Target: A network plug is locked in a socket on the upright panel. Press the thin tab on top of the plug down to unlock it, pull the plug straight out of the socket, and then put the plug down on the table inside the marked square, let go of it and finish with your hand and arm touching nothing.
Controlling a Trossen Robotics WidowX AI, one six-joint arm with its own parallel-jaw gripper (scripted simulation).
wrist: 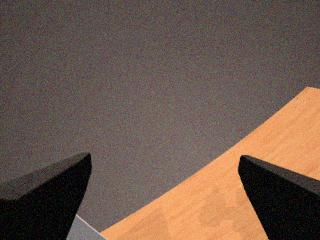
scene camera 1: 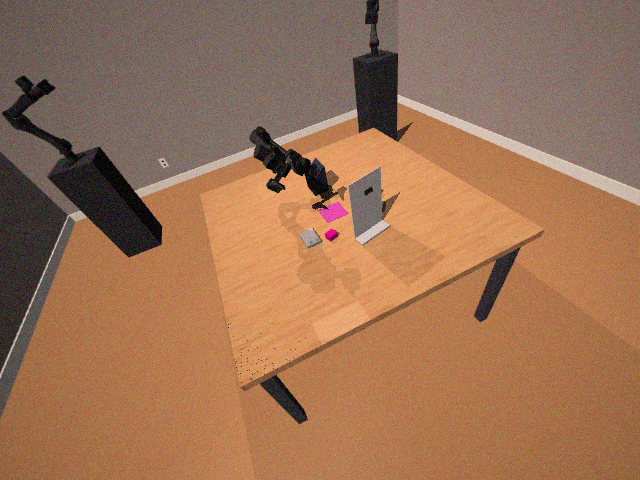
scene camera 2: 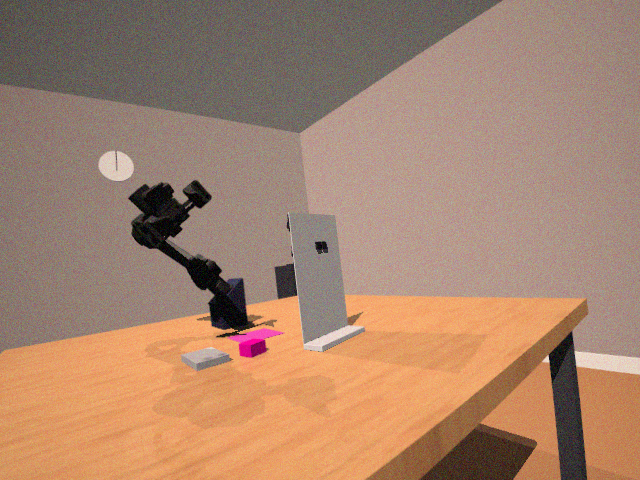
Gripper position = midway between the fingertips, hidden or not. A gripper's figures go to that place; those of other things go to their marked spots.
Labels:
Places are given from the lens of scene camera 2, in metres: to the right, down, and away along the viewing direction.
my gripper (scene camera 2: 184, 205): -0.29, -0.07, 0.67
flat grey block (scene camera 2: 199, 360): -0.24, 0.24, 0.62
grey upright panel (scene camera 2: 323, 315): 0.01, 0.18, 0.74

